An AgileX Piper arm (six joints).
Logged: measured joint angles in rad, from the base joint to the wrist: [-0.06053 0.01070 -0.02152 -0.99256 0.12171 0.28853]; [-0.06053 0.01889 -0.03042 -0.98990 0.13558 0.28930]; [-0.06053 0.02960 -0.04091 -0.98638 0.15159 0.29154]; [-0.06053 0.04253 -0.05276 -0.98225 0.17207 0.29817]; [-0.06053 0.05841 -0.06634 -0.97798 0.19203 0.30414]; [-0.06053 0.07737 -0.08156 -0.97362 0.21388 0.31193]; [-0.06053 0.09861 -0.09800 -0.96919 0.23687 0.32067]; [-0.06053 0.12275 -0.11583 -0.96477 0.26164 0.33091]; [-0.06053 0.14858 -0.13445 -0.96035 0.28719 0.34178]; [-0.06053 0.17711 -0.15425 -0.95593 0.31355 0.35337]
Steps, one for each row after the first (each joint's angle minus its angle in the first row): [0.00000 0.00819 -0.00890 0.00266 0.01387 0.00077]; [0.00000 0.01890 -0.01939 0.00618 0.02988 0.00301]; [0.00000 0.03183 -0.03124 0.01031 0.05036 0.00964]; [0.00000 0.04771 -0.04482 0.01458 0.07032 0.01561]; [0.00000 0.06667 -0.06004 0.01894 0.09217 0.02340]; [0.00000 0.08791 -0.07648 0.02337 0.11516 0.03214]; [0.00000 0.11205 -0.09431 0.02779 0.13993 0.04238]; [0.00000 0.13788 -0.11293 0.03221 0.16548 0.05325]; [0.00000 0.16641 -0.13273 0.03663 0.19184 0.06484]
